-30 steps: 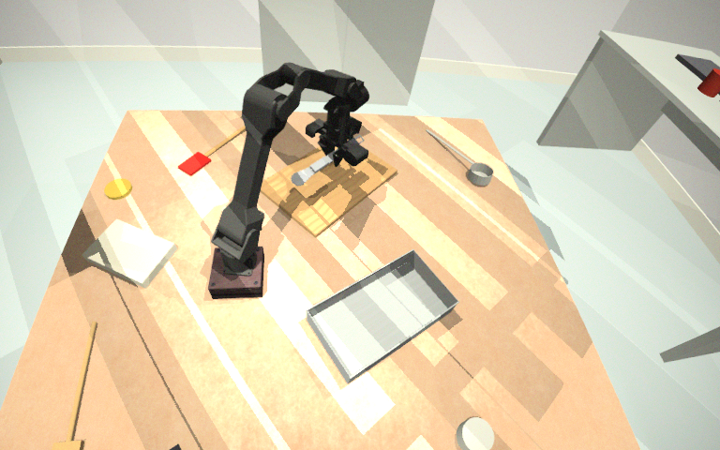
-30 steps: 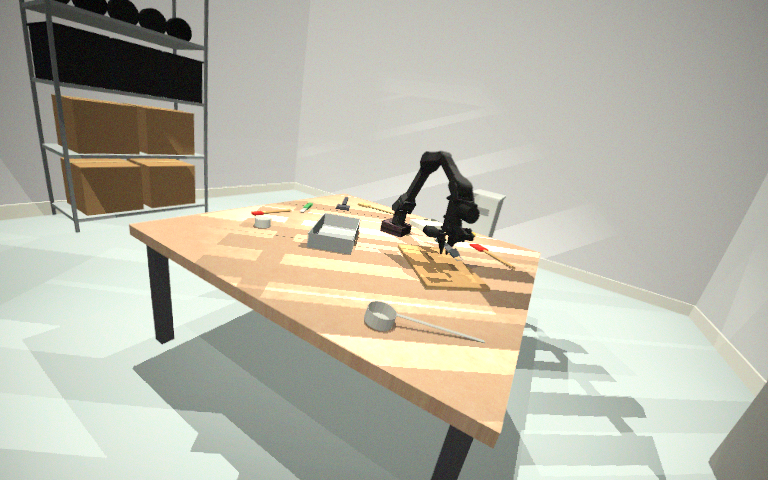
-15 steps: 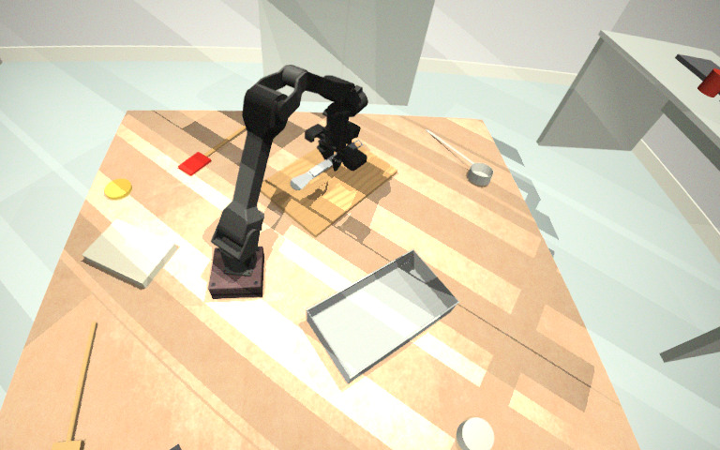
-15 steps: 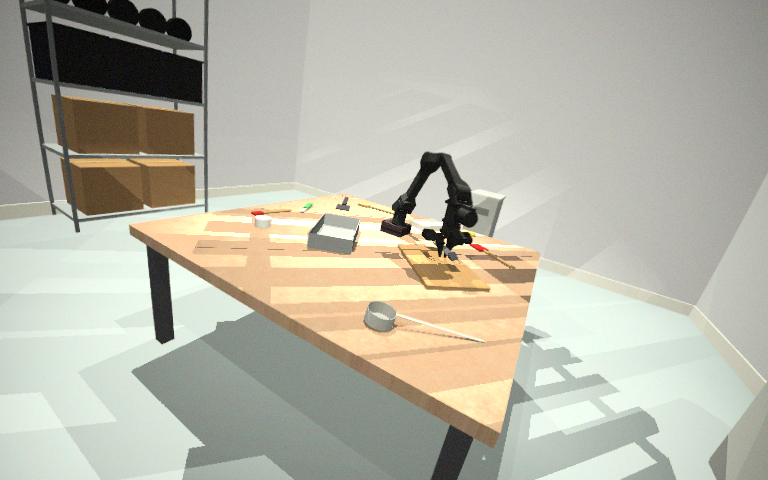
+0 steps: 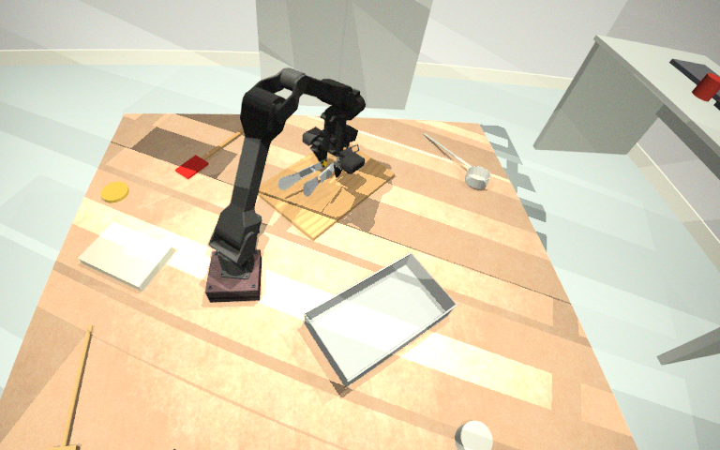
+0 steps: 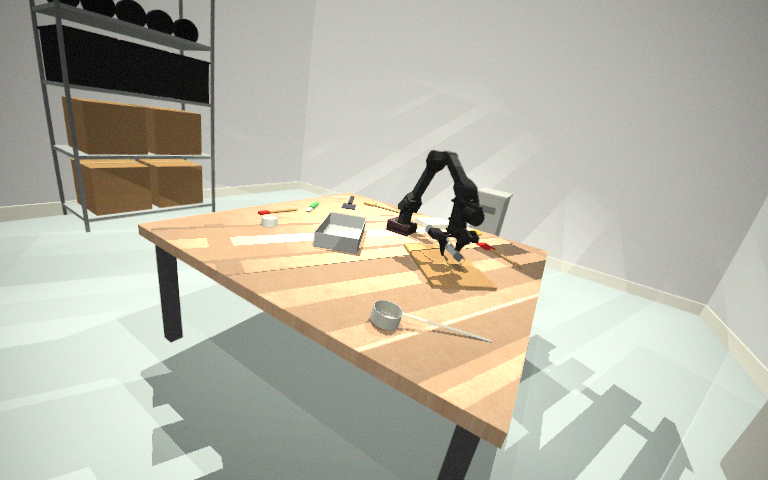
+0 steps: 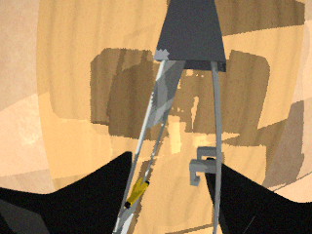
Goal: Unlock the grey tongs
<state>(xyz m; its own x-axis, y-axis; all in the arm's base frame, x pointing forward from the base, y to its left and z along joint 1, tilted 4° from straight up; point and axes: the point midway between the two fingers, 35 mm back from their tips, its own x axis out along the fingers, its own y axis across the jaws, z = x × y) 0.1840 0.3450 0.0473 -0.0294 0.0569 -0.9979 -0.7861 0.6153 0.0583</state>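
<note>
Right now my gripper tip is 10 mm past the wooden board, 10 mm to the left of it and 40 mm above it. The rest, counted from my gripper tip: red spatula 380 mm behind, 60 mm to the left, 40 mm below; then roasting tin 150 mm ahead, 420 mm to the right, 20 mm below; then white block 460 mm behind, 330 mm to the right, 30 mm below.
</note>
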